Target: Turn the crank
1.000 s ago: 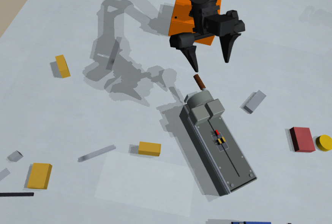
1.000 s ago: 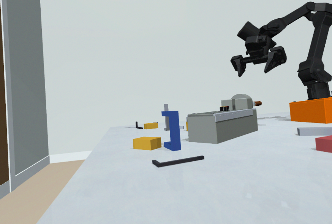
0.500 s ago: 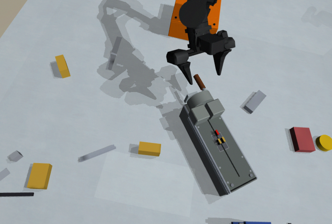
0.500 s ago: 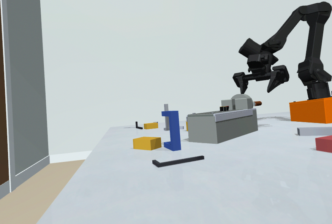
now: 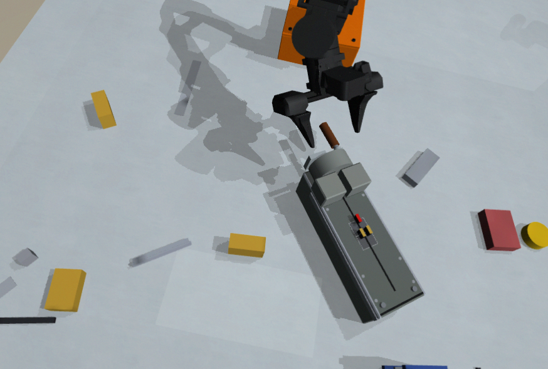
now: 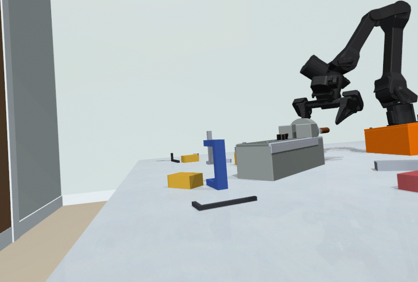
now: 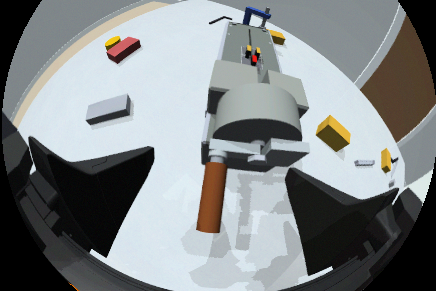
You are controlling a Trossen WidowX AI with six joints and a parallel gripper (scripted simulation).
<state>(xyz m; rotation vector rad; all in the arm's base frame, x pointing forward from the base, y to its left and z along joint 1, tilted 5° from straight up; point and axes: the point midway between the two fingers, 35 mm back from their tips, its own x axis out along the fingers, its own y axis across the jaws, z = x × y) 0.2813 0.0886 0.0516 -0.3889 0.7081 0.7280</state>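
Now: gripper tip 20 mm past the brown handle, 10 mm to the left of it and 20 mm above it. From my gripper tip the other things lie so: red pointer: 120 mm ahead, 80 mm to the left, 20 mm below; grey block: 80 mm behind, 190 mm to the left, 100 mm below; blue clamp: 300 mm ahead, 240 mm to the left, 50 mm below.
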